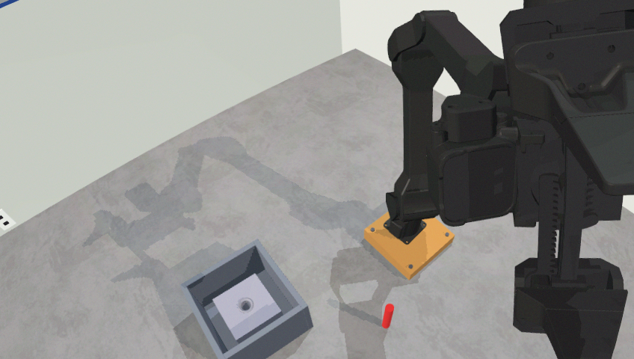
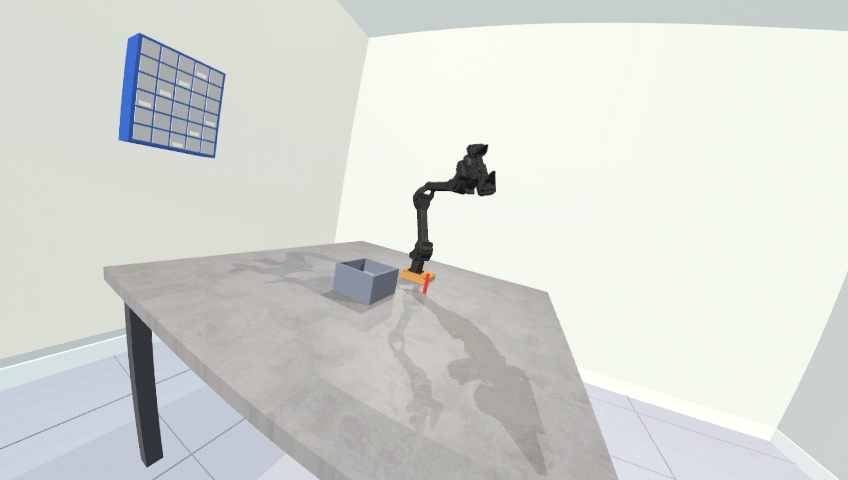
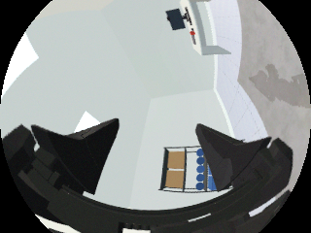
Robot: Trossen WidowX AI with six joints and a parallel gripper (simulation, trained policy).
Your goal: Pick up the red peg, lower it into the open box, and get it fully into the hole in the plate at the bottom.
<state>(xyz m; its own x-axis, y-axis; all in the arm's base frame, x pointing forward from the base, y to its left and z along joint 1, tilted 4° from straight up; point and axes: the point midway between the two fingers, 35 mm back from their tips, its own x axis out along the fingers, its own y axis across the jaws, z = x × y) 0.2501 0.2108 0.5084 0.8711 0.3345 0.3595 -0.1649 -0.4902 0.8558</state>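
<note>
Right now my gripper tip is 490 mm above the red peg, 150 mm to the left of it and 120 mm past it. From my gripper tip the other things lie so: pale plate: 480 mm below, 330 mm to the right, 50 mm ahead; then grey box: 500 mm below, 330 mm to the right, 50 mm ahead.
</note>
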